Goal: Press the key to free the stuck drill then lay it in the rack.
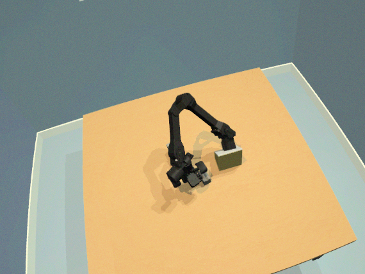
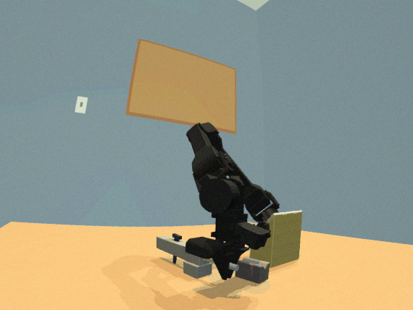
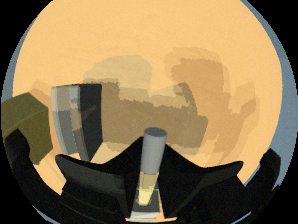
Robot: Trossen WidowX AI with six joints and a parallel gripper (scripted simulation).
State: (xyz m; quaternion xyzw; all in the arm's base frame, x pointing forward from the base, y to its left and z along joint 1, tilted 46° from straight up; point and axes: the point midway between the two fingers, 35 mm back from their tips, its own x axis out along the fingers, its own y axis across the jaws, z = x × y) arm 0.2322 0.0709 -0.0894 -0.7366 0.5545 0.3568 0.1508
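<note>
Now: gripper tip 7 cm past the grey v-grooved rack and 1 cm to the left of it. Also, from my gripper tip: grey drill fixture: 5 cm ahead, 14 cm to the right, 3 cm above; dark key: 6 cm ahead, 17 cm to the right, 4 cm above.
</note>
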